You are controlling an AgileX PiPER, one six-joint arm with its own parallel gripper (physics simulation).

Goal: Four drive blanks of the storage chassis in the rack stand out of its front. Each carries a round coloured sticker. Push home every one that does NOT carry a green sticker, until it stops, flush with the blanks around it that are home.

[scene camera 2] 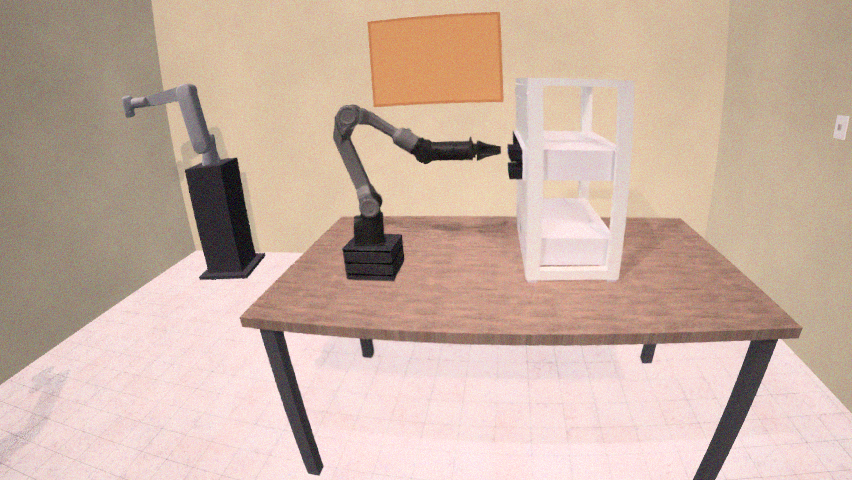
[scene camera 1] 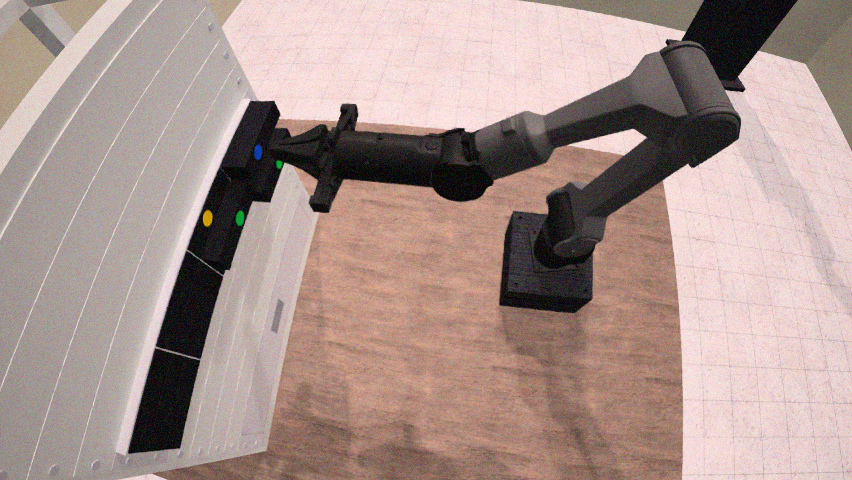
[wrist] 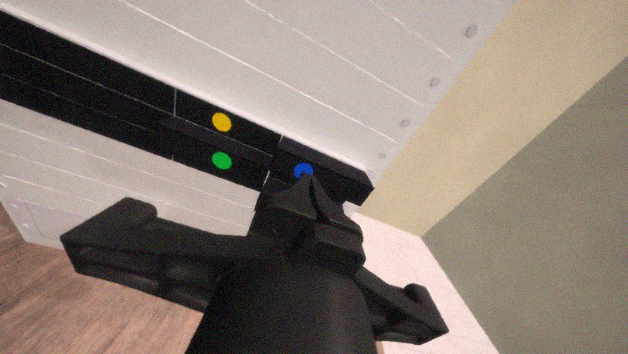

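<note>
The blank with the blue sticker (scene camera 1: 244,140) (wrist: 336,179) stands out at the far end of the upper row. Below it, a blank with a green sticker (scene camera 1: 266,183) also stands out; in the wrist view it is mostly hidden behind my gripper. The blank with the yellow sticker (scene camera 1: 207,218) (wrist: 221,122) looks flush with its neighbours. Under it, another blank with a green sticker (scene camera 1: 240,218) (wrist: 221,160) stands out. My gripper (scene camera 1: 274,146) (scene camera 2: 499,150) (wrist: 305,183) is shut and empty. Its tips overlap the blue sticker's lower edge in the wrist view, with a small gap before the protruding blanks in scene camera 2.
The white rack (scene camera 2: 532,208) stands on the wooden table (scene camera 2: 441,298) (scene camera 1: 417,333). Plain black blanks (scene camera 1: 190,304) fill the near part of the chassis front. White panels lie above and below the row. A second arm (scene camera 2: 191,119) stands on a black pedestal behind the table's left side.
</note>
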